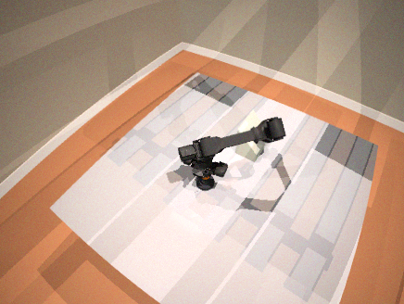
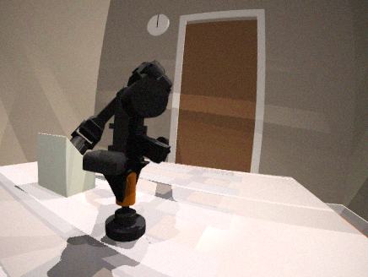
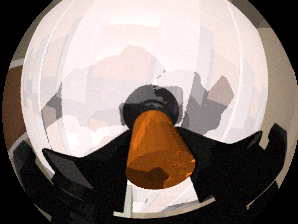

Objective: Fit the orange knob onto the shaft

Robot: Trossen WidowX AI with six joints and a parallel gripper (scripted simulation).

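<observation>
The orange knob is 20 mm above my gripper tip. Round my gripper tip: pedestal: 40 mm below.
</observation>
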